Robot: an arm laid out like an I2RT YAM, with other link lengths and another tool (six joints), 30 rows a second.
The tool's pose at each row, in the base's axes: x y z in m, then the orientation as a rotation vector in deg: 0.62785 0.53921 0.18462 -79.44 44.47 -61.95; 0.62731 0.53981 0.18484 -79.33 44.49 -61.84; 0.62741 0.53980 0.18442 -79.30 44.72 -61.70; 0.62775 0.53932 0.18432 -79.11 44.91 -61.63; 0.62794 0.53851 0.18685 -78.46 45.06 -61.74; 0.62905 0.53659 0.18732 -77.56 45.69 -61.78; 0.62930 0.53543 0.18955 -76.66 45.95 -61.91; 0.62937 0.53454 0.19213 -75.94 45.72 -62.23
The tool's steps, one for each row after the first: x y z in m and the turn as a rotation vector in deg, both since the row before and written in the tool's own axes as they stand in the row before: -0.00071 -0.00036 -0.00026 0.06 -0.03 0.13; -0.00002 0.00043 0.00005 -0.11 0.05 0.19; 0.00055 0.00020 0.00013 0.03 0.11 0.21; 0.00121 -0.00237 0.00008 0.42 0.31 0.31; 0.00223 -0.00010 0.00037 0.34 0.61 0.66; 0.00147 -0.00205 0.00003 0.54 0.45 0.46; 0.00119 -0.00246 0.00003 0.69 0.24 0.06
